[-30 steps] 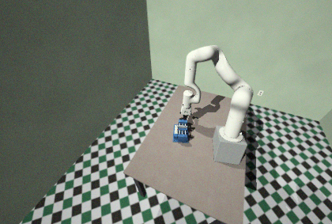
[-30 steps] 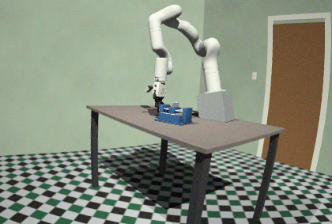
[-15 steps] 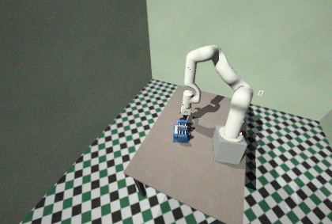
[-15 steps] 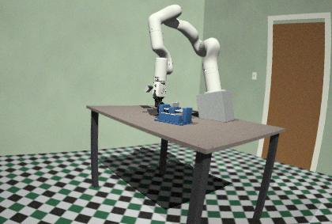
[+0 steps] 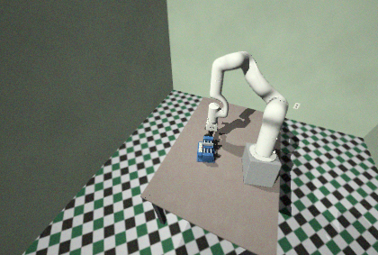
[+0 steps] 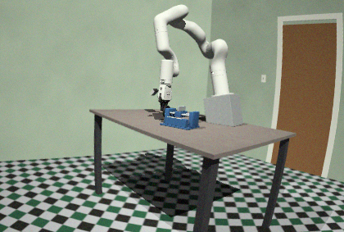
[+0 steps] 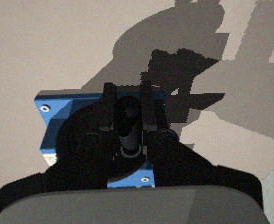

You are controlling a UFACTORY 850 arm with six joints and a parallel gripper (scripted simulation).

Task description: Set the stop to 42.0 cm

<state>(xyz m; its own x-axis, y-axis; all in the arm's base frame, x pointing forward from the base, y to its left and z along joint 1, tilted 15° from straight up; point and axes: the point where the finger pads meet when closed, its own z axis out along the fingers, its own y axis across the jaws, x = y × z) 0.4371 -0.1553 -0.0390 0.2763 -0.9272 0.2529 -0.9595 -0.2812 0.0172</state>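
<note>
Now: hand 10 mm past the stop block and 150 mm to the right of it.
</note>
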